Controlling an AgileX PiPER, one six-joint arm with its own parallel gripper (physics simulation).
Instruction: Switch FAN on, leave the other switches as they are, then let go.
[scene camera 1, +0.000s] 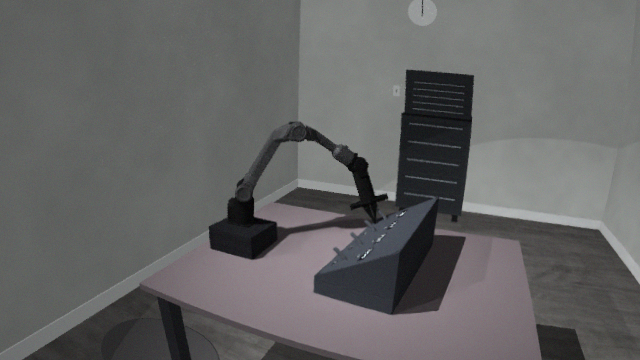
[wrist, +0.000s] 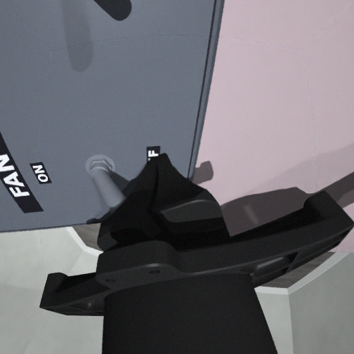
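Note:
The grey sloped switch console (scene camera 1: 365, 290) (wrist: 145, 95) stands on the table. The FAN label (wrist: 19, 187) and its ON label (wrist: 41, 173) show at the left in the wrist view. The FAN lever (scene camera 1: 383, 215) (wrist: 108, 190) slants down and right from its round base in the wrist view; its tip is hidden behind the gripper. The OFF label (wrist: 153, 153) is partly covered by the fingertips. My gripper (scene camera 1: 375, 220) (wrist: 162, 165) is shut, with its fingertips low over the console on the OFF side of the FAN lever. Whether the finger touches the lever is hidden.
Other levers stand in a row toward the console's near end, among them the nearest lever (scene camera 1: 339, 253). The pink table (scene camera 1: 225, 290) (wrist: 270, 85) carries the console and my black base block (scene camera 1: 242, 237). A dark drawer cabinet (scene camera 1: 435, 135) stands behind the table.

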